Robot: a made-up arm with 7 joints.
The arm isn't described. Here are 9 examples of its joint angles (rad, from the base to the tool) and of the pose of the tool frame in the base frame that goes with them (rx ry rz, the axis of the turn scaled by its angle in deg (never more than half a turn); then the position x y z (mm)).
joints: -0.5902 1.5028 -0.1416 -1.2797 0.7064 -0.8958 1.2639
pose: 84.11 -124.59 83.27 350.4 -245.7 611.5
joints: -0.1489 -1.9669 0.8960 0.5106 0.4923 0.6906 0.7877
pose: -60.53 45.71 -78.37 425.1 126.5 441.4
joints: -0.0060 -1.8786 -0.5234 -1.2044 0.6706 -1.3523 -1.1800
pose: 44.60 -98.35 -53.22 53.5 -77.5 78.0
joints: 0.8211 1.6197 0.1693 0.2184 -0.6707 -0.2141 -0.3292
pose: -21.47 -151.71 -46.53 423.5 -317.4 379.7
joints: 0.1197 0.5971 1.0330 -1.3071 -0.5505 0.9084 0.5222
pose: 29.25 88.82 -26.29 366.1 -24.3 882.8
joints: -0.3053 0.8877 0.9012 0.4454 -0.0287 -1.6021 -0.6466
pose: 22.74 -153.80 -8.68 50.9 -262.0 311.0
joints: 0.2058 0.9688 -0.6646 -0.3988 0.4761 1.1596 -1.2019
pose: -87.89 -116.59 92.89 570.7 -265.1 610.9
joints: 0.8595 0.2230 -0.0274 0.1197 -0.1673 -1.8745 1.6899
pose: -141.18 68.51 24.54 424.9 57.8 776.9
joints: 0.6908 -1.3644 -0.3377 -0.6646 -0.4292 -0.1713 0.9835
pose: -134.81 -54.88 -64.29 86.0 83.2 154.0
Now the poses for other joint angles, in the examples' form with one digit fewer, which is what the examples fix.
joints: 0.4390 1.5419 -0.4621 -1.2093 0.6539 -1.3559 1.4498
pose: 155.6 -71.4 32.7 521 54 566
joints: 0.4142 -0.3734 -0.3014 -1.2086 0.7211 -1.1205 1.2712
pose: 116.0 69.8 66.3 192 171 249
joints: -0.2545 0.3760 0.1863 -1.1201 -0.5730 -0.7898 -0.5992
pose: 52.0 -80.8 74.3 489 -32 519
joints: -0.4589 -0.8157 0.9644 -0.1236 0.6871 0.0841 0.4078
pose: -31.5 84.4 -121.1 472 -59 606
